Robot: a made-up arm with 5 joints.
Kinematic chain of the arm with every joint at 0, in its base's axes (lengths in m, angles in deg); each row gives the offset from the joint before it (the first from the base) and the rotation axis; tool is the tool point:
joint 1: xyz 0 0 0.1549 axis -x
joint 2: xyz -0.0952 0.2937 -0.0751 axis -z
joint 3: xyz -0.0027 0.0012 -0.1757 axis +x
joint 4: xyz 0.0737 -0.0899 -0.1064 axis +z
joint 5: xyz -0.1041 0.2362 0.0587 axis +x
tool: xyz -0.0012 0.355 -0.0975
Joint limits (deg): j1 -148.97..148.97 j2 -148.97..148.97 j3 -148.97..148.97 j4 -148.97..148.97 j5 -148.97..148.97
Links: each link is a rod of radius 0.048 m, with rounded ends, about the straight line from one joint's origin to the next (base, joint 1, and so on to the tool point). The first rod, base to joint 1, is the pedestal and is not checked.
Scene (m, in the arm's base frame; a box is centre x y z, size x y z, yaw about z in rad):
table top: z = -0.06
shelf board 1: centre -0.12 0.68 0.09 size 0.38 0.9 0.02 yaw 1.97
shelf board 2: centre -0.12 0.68 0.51 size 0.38 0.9 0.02 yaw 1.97
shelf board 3: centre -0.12 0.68 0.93 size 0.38 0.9 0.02 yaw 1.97
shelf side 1: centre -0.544 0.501 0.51 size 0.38 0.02 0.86 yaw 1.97
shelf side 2: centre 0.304 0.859 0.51 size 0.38 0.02 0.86 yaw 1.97
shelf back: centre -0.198 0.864 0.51 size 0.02 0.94 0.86 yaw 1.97
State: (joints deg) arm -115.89 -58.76 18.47 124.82 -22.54
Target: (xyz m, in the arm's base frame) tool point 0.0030 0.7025 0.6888
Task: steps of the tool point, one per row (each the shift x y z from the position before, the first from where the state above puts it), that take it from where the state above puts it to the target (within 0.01 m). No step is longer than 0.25 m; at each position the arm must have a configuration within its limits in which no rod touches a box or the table.
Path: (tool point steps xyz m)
1: 0.0597 -0.0932 0.0167
2: 0.0398 -0.0947 -0.0006
3: 0.0162 -0.0864 -0.0162
4: 0.0018 0.0470 0.1859
5: -0.0609 -0.0023 0.1968
6: -0.0248 0.0889 0.0108
7: -0.0385 0.0915 0.0007
8: -0.0506 0.0896 -0.0116

